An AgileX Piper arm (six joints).
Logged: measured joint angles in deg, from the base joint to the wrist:
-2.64, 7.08, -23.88, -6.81, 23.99, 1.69
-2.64, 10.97, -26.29, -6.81, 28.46, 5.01
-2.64, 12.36, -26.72, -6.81, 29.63, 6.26
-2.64, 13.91, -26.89, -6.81, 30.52, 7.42
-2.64, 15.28, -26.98, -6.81, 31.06, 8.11
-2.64, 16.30, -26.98, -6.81, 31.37, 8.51
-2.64, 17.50, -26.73, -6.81, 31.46, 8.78
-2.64, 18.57, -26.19, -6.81, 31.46, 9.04
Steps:
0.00, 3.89, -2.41, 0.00, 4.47, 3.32
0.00, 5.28, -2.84, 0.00, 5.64, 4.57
0.00, 6.83, -3.01, 0.00, 6.53, 5.73
0.00, 8.20, -3.10, 0.00, 7.07, 6.42
0.00, 9.22, -3.10, 0.00, 7.38, 6.82
0.00, 10.42, -2.85, 0.00, 7.47, 7.09
0.00, 11.49, -2.31, 0.00, 7.47, 7.35

